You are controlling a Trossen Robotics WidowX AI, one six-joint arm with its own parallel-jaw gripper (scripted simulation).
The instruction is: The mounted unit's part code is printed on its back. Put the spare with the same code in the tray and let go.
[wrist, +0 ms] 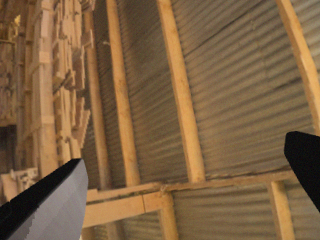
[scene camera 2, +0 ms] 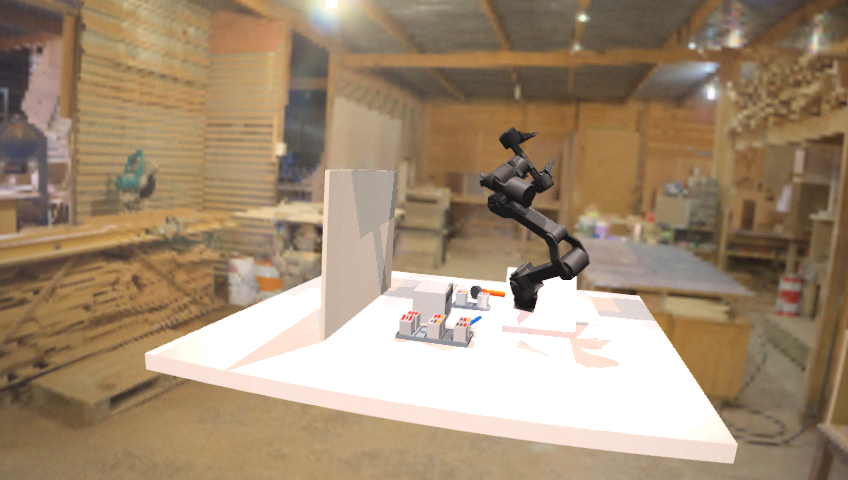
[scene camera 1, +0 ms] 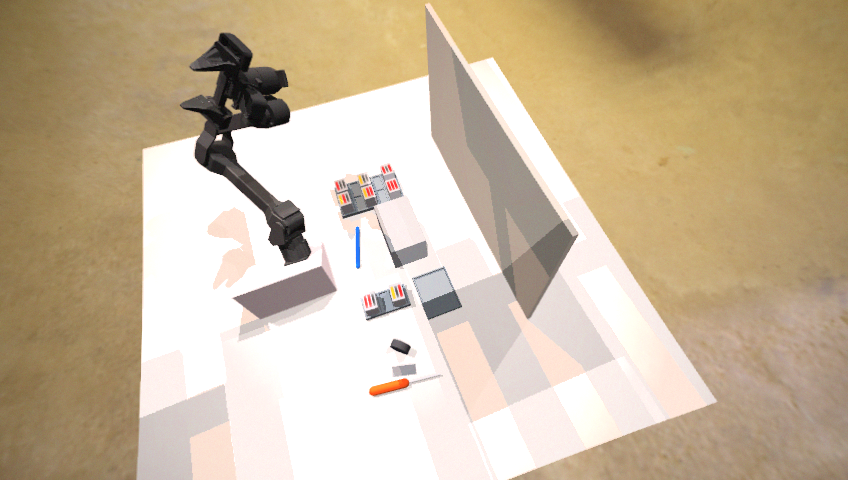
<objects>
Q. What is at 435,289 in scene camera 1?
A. A dark grey tray.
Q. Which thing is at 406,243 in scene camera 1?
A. A white block.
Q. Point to a white block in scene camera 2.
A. At 430,297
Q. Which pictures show the gripper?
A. The wrist view, scene camera 2 and scene camera 1: all of them.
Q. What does the gripper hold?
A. Nothing.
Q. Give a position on a tall grey panel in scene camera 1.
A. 529,234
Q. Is the gripper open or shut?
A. Open.
</objects>
